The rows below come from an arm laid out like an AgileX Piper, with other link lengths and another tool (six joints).
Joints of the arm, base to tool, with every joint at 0 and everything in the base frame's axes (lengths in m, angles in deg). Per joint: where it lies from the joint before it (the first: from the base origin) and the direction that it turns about. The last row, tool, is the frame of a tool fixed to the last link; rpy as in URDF.
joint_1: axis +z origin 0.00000 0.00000 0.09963
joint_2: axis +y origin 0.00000 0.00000 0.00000
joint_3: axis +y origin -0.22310 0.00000 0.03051
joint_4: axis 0.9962 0 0.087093 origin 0.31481 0.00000 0.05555
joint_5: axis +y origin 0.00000 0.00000 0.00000
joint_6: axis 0.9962 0 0.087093 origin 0.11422 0.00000 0.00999
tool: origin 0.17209 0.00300 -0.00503 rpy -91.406 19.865 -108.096
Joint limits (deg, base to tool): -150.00..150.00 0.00..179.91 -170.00..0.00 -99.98..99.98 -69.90..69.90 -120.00..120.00
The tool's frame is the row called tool.
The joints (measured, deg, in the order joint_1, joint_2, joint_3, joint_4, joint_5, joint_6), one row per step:
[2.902 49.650 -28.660 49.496 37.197 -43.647]
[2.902 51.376 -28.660 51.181 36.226 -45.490]
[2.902 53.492 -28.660 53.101 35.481 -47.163]
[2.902 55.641 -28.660 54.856 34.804 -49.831]
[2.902 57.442 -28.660 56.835 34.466 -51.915]
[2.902 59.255 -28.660 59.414 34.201 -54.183]
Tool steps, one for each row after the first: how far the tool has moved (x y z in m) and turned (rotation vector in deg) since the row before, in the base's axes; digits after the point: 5 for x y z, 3 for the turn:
[0.00318 0.00045 -0.00621 0.172 0.267 -0.103]
[0.00187 0.00133 -0.00872 0.493 0.911 -0.169]
[0.00136 0.00061 -0.00976 -0.297 0.495 0.485]
[0.00051 0.00206 -0.00739 0.361 0.650 0.252]
[0.00074 0.00311 -0.00630 0.799 0.628 0.114]

